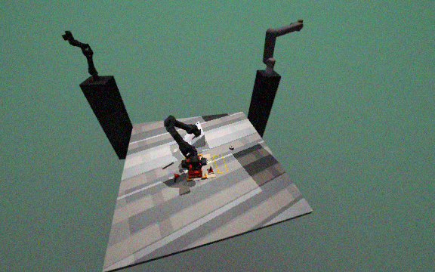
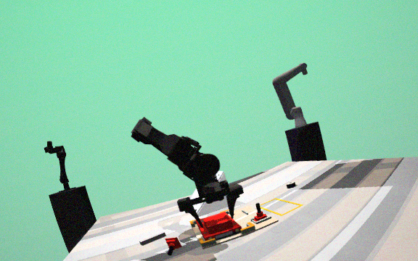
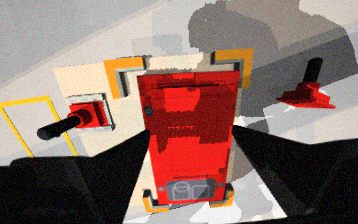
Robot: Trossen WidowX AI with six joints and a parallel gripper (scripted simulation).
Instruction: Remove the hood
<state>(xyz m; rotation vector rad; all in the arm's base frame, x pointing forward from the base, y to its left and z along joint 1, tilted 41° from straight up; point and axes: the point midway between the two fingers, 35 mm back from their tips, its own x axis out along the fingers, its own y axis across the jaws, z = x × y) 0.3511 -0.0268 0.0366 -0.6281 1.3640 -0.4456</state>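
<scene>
The black post lies 13 cm to the left of my gripper tip. Also, from my gripper tip: red hood right at my gripper tip.
</scene>
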